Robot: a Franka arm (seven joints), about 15 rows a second.
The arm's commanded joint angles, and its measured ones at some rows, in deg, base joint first. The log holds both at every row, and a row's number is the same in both.
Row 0, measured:
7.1 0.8 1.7 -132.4 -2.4 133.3 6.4
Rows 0 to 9, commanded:
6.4 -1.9 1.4 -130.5 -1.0 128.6 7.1
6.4 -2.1 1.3 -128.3 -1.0 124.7 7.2
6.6 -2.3 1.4 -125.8 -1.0 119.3 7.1
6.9 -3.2 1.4 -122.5 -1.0 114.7 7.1
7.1 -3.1 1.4 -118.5 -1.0 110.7 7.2
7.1 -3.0 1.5 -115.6 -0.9 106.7 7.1
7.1 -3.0 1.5 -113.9 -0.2 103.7 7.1
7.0 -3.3 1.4 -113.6 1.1 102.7 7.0
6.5 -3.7 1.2 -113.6 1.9 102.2 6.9
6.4 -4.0 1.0 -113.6 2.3 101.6 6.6
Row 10, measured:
7.2 -4.2 1.3 -114.0 0.2 102.9 7.4
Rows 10 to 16, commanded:
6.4 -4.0 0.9 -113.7 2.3 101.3 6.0
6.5 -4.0 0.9 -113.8 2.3 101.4 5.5
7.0 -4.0 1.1 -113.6 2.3 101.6 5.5
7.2 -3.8 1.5 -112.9 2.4 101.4 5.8
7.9 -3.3 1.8 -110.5 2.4 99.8 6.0
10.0 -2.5 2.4 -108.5 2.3 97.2 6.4
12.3 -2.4 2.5 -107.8 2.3 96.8 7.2
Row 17, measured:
9.0 -3.8 1.8 -111.7 1.1 99.9 6.9
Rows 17 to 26, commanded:
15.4 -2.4 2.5 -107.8 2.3 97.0 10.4
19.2 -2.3 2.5 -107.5 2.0 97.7 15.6
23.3 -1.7 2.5 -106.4 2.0 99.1 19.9
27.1 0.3 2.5 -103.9 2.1 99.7 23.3
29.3 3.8 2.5 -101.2 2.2 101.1 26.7
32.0 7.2 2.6 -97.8 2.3 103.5 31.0
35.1 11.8 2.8 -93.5 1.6 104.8 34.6
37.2 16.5 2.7 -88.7 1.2 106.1 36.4
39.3 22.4 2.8 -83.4 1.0 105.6 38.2
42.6 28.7 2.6 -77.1 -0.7 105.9 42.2
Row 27, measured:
39.0 14.4 3.1 -92.1 1.0 107.1 37.5
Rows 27 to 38, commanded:
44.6 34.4 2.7 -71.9 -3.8 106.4 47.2
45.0 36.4 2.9 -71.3 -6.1 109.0 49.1
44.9 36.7 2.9 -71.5 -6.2 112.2 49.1
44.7 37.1 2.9 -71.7 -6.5 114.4 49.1
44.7 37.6 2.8 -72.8 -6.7 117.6 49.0
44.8 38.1 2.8 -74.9 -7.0 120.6 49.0
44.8 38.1 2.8 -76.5 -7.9 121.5 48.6
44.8 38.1 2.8 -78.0 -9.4 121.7 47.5
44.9 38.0 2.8 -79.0 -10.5 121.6 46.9
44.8 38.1 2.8 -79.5 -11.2 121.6 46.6
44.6 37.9 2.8 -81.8 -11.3 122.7 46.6
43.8 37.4 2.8 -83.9 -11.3 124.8 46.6
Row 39, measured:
45.2 38.8 2.4 -78.9 -10.1 120.9 47.7
